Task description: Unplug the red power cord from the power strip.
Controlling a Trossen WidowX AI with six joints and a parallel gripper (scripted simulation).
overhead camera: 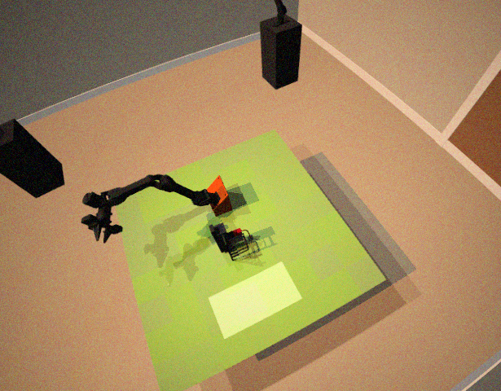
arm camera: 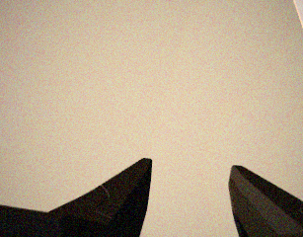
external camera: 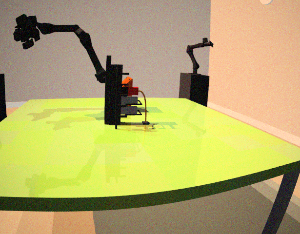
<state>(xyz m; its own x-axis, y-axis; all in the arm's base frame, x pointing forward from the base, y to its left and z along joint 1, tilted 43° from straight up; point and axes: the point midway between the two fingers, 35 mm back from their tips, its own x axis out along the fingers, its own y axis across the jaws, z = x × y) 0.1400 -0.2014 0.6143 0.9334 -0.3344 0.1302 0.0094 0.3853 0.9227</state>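
My gripper tip is now 140 mm short of the red plug, 570 mm to the right of it and 290 mm above it.
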